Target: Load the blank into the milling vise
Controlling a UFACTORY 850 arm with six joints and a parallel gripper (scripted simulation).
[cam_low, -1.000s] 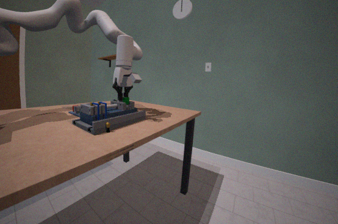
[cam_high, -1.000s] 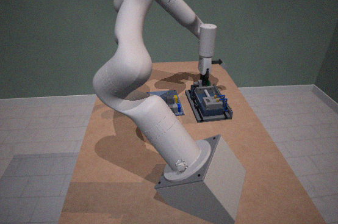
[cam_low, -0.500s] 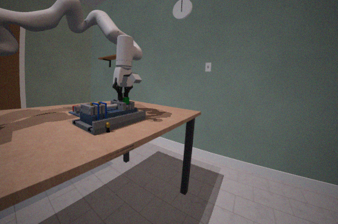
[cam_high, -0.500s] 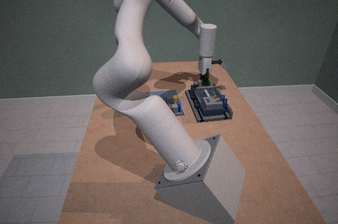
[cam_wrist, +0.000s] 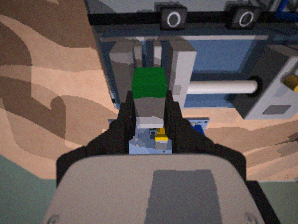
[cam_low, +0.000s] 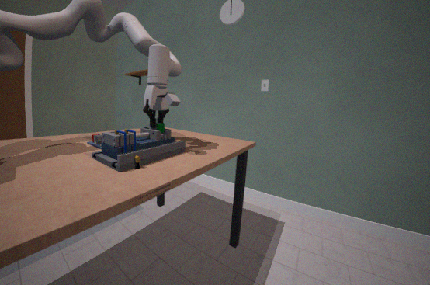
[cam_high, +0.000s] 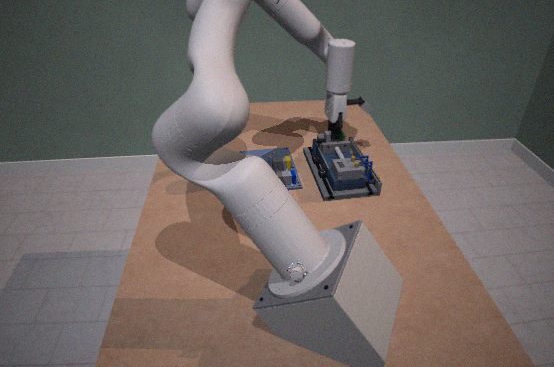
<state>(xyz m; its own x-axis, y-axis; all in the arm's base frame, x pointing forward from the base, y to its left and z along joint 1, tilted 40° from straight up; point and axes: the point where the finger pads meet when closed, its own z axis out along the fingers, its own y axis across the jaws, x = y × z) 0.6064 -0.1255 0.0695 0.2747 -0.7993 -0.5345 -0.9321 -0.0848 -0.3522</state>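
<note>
My hand is 20 mm above the green-ended blank. Round my hand: blue-ended blank: 170 mm behind, 150 mm to the left, 100 mm below; yellow-ended blank: 80 mm behind, 180 mm to the left, 100 mm below; pale rod: 80 mm behind, 30 mm to the right, 50 mm below.
</note>
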